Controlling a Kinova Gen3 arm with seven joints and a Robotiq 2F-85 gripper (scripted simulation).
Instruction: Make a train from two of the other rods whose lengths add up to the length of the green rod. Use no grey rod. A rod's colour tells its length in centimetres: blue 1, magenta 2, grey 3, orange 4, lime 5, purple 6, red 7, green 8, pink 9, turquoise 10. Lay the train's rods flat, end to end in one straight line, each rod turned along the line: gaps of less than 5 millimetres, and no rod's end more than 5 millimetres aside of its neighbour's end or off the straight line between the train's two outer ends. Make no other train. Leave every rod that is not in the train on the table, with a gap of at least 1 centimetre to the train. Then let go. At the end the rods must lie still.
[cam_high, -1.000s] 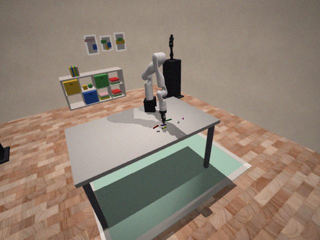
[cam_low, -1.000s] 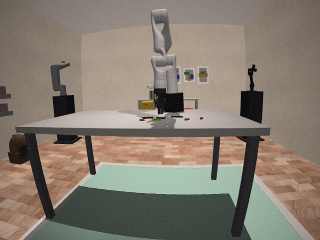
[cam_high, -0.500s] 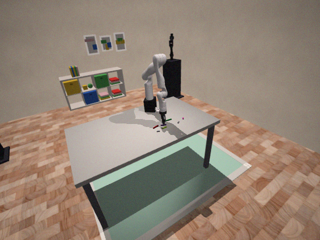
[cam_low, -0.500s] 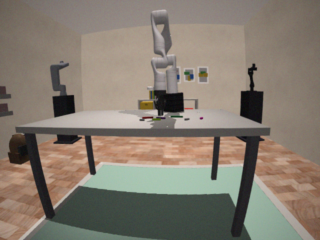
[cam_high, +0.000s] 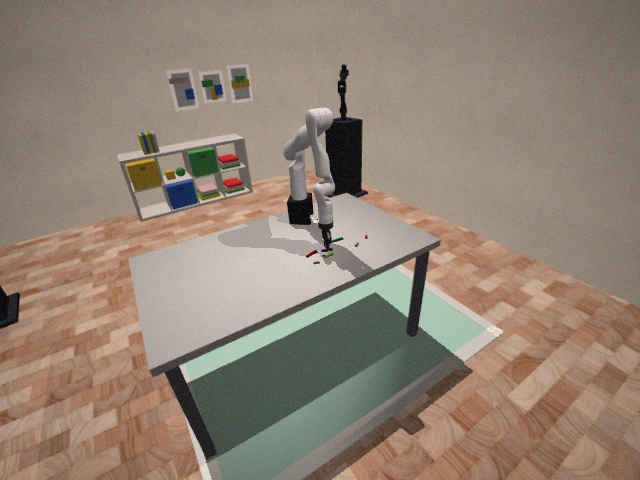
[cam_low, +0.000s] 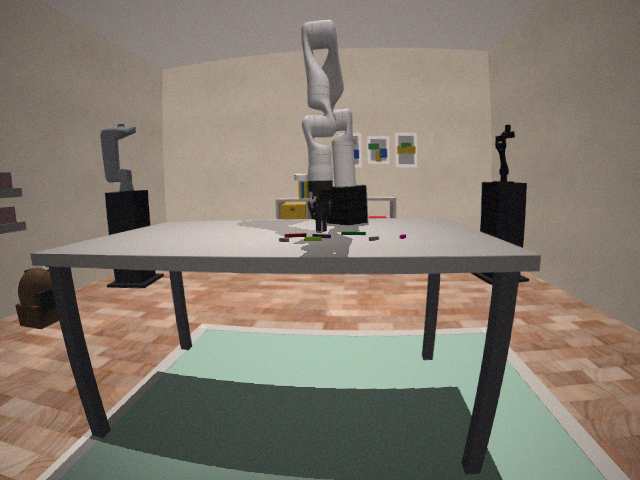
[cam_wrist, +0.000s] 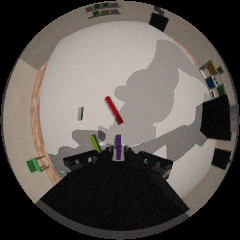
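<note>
My gripper is now 3 cm above the purple rod. Also, from my hand: green rod: 4 cm behind, 11 cm to the left, 3 cm below; lime rod: 5 cm ahead, 3 cm to the right, 3 cm below; red rod: 3 cm behind, 8 cm to the right, 3 cm below.
</note>
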